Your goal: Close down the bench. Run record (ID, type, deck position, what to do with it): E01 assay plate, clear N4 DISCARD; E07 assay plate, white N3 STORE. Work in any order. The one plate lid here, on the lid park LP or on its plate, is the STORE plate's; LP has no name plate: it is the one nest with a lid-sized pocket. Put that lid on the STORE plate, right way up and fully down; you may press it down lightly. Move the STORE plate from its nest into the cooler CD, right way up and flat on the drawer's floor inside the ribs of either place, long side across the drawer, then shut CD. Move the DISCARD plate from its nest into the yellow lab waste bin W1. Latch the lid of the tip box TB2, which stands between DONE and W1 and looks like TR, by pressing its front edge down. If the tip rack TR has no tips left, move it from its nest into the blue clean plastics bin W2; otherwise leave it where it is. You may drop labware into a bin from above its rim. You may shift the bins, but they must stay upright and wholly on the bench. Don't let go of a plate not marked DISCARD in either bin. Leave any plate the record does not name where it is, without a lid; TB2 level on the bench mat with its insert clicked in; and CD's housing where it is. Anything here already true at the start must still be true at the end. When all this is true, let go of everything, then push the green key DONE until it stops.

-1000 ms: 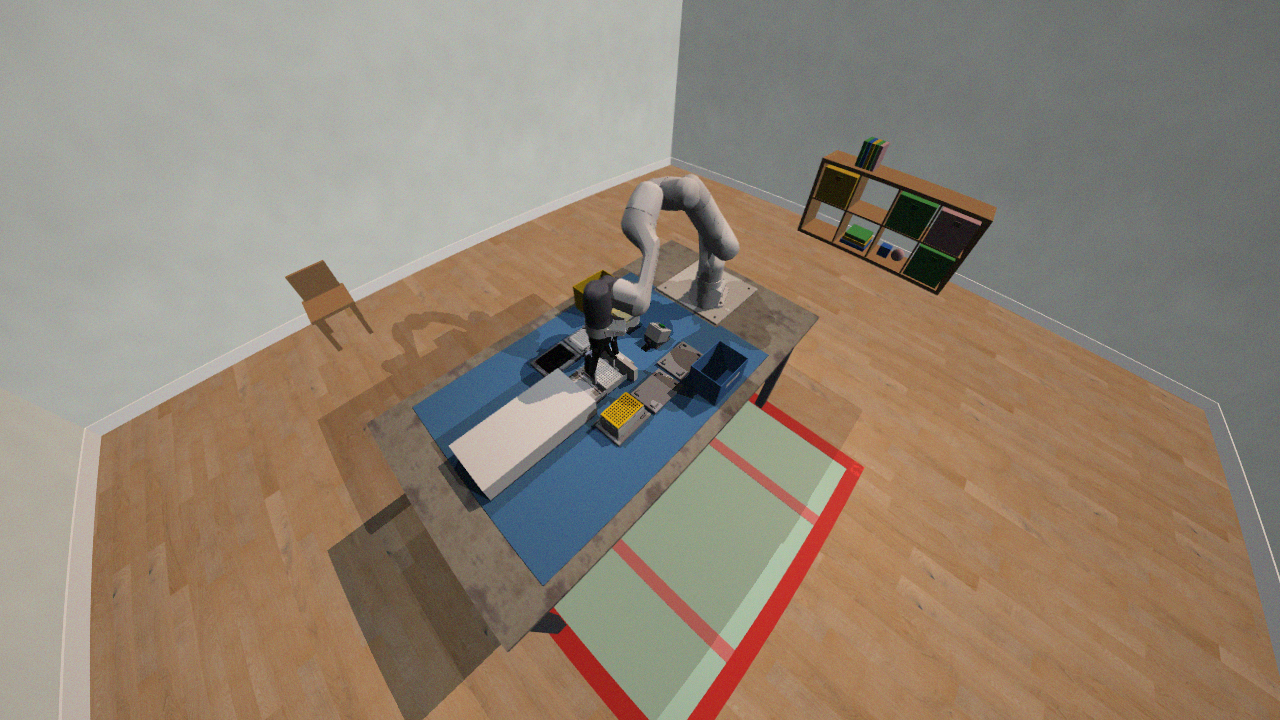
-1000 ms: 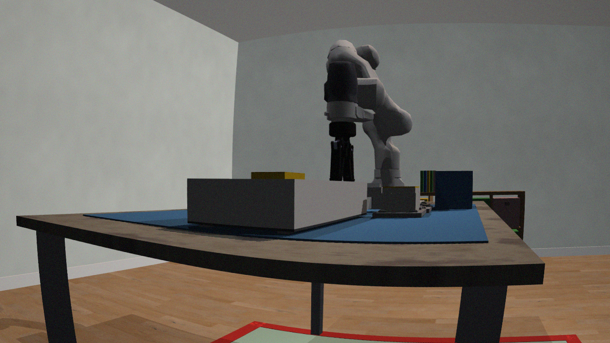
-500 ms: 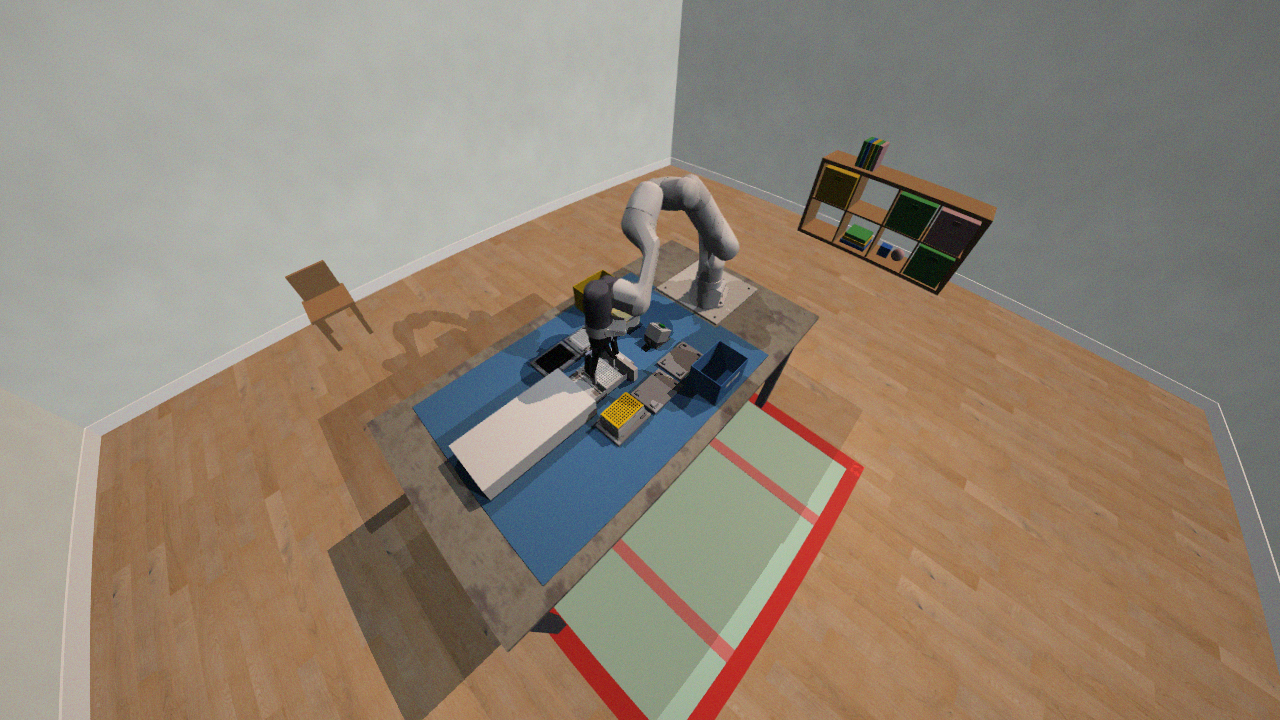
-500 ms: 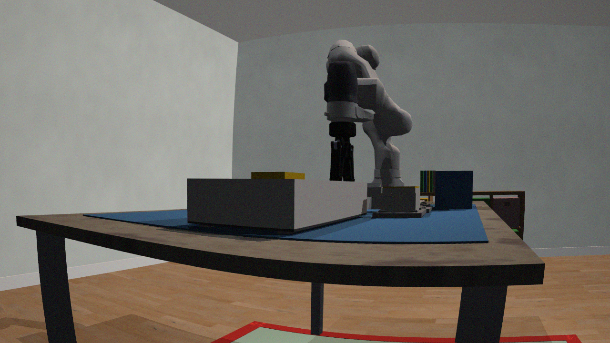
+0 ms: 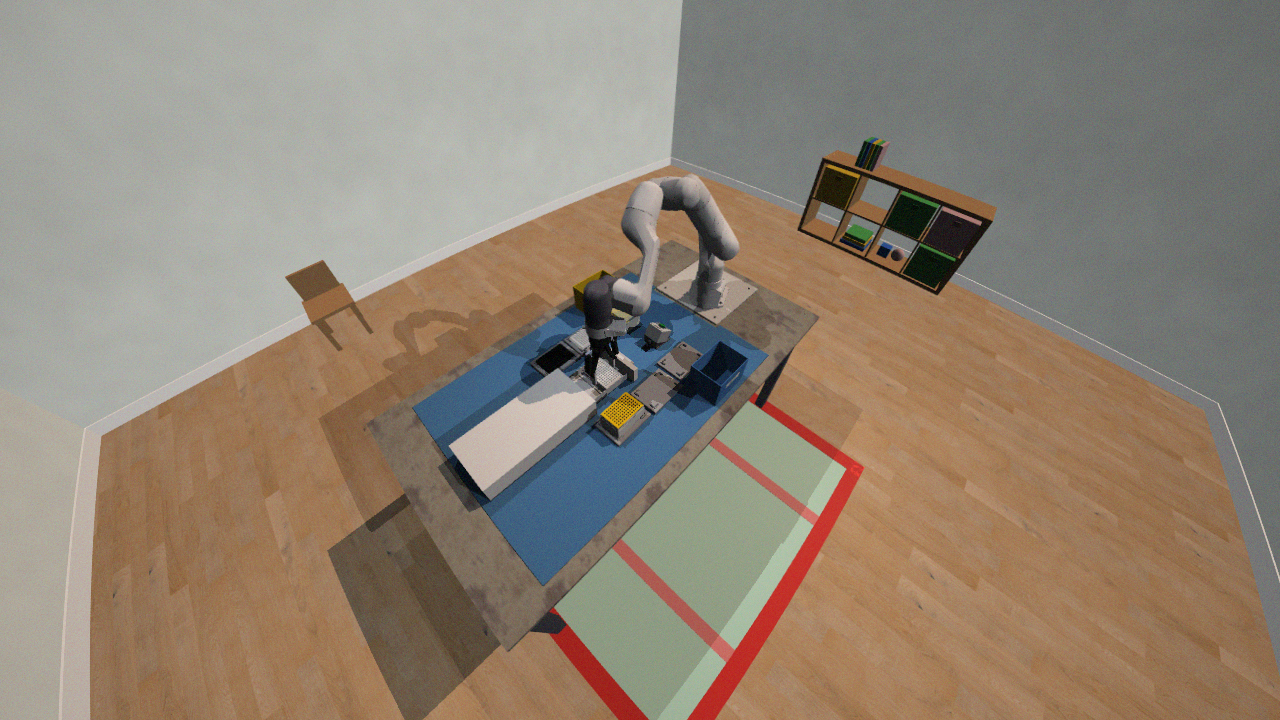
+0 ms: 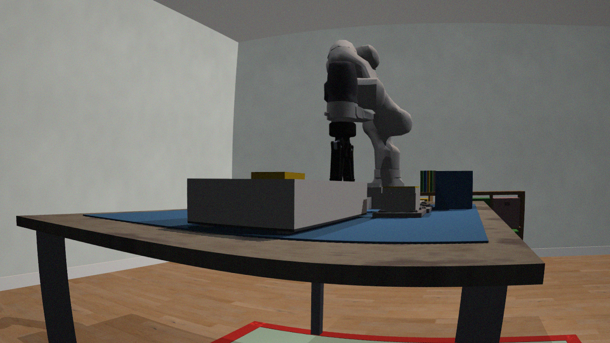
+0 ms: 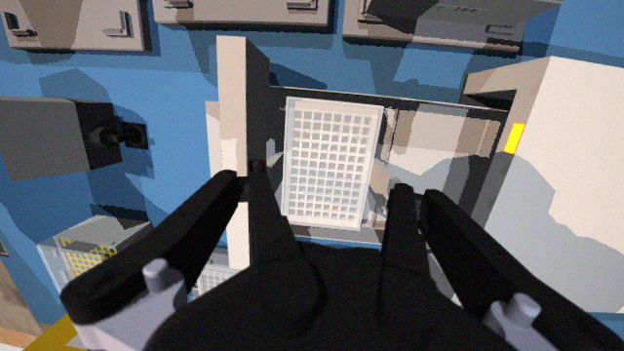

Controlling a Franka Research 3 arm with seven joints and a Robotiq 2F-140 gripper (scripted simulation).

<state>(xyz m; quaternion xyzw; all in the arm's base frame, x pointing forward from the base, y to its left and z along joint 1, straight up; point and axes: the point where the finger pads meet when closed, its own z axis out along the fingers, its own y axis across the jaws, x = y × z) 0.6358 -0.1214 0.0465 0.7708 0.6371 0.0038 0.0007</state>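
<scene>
Right now my hand is 2 cm above the white plate. The rest, counted from my hand: cooler drawer 3 cm ahead, 1 cm to the right, 2 cm below; plate lid 1 cm below; tip rack TR 11 cm ahead, 16 cm to the left, 1 cm above.
</scene>
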